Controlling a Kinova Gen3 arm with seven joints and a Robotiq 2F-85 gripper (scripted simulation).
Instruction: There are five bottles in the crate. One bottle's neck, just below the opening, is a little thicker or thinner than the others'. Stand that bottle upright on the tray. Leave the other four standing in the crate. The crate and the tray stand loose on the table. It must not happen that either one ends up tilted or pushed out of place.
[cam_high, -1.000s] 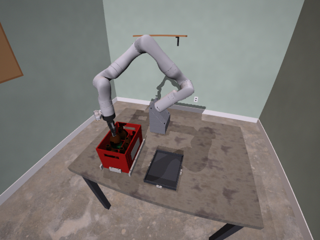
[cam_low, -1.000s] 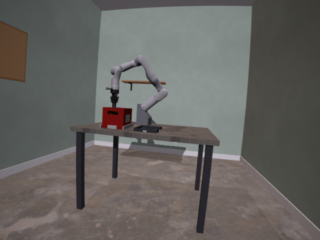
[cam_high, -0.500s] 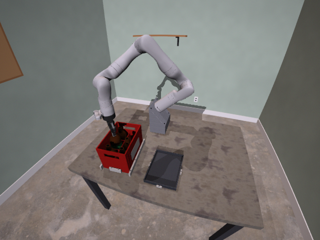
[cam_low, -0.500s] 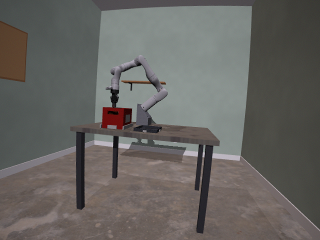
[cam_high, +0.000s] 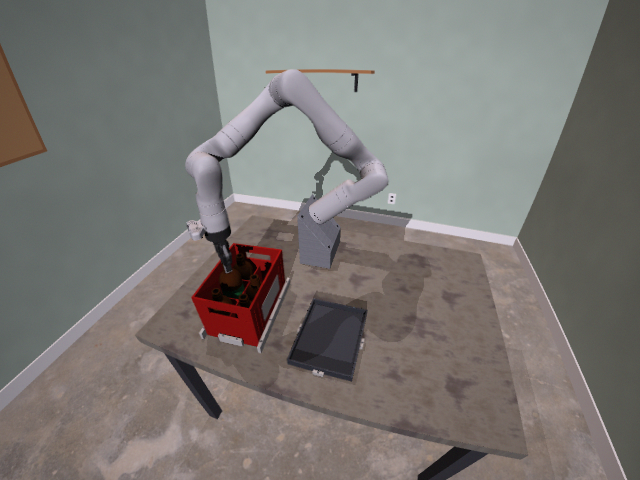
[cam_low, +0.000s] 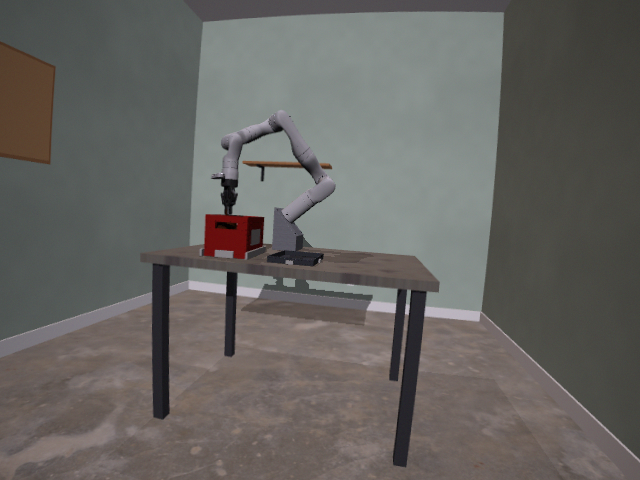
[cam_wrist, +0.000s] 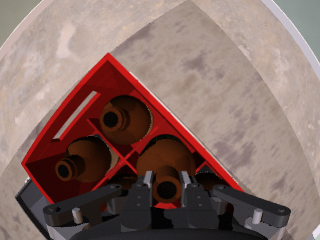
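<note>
Right now the crate is 4 cm to the left of my hand and 11 cm below it. From my hand the other things lie so: dark tray 2 cm ahead, 34 cm to the left, 18 cm below.
</note>
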